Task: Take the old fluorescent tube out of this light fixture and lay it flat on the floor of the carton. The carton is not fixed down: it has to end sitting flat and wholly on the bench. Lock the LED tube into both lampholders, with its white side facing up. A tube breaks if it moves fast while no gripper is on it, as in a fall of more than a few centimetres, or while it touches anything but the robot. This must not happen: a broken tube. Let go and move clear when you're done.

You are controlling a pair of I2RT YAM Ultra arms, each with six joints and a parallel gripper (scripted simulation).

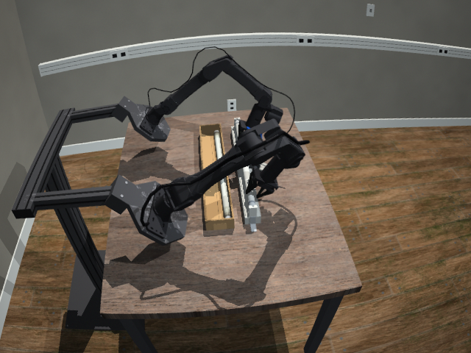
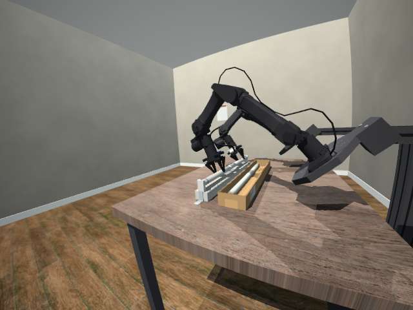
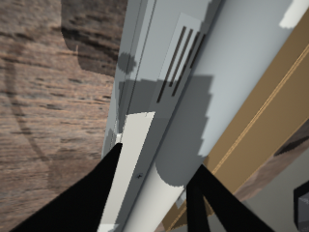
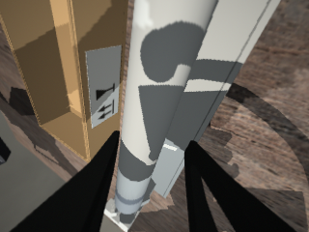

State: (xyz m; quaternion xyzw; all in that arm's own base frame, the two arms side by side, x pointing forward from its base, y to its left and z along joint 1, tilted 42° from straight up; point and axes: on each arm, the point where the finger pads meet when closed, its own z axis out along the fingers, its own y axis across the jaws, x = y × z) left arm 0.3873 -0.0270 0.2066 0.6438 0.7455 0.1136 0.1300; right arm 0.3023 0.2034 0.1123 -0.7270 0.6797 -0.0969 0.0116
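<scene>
My left hand is 3 cm past the LED tube and 11 cm to the left of it. The rest, counted from my left hand: old fluorescent tube: 12 cm behind, 10 cm to the right, 5 cm below; then light fixture: 3 cm behind, 11 cm to the right, 1 cm below; then carton: 16 cm behind, 10 cm to the right, 4 cm below.
</scene>
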